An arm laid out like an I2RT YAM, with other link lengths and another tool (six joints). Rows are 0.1 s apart.
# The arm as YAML. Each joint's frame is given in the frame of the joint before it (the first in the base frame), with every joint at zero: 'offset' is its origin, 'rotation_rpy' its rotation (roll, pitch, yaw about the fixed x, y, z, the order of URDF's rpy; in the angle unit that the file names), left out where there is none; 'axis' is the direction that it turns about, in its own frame. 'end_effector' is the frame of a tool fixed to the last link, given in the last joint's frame.
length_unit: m
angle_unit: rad
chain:
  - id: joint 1
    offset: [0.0, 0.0, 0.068]
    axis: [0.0, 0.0, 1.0]
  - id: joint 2
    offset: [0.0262, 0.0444, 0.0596]
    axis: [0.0, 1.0, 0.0]
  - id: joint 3
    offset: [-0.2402, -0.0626, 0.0]
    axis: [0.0, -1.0, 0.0]
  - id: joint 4
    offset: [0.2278, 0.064, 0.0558]
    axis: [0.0, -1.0, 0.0]
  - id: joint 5
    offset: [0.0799, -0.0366, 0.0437]
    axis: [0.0, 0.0, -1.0]
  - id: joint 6
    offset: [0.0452, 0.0, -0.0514]
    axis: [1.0, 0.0, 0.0]
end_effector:
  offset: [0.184, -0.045, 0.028]
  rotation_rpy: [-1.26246, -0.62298, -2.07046]
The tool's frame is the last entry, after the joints.
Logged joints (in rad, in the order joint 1, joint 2, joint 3, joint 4, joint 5, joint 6), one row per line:
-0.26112 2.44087 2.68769 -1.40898 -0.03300 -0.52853
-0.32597 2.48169 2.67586 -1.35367 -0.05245 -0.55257
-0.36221 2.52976 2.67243 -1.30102 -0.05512 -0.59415
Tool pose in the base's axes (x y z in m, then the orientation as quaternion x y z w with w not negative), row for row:
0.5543 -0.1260 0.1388 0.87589 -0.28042 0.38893 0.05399
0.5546 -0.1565 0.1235 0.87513 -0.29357 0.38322 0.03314
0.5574 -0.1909 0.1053 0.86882 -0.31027 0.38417 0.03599
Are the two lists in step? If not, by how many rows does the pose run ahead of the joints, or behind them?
The pose runs 1 row behind the joints: the pose in row i belongs to the joints in row i - 1.
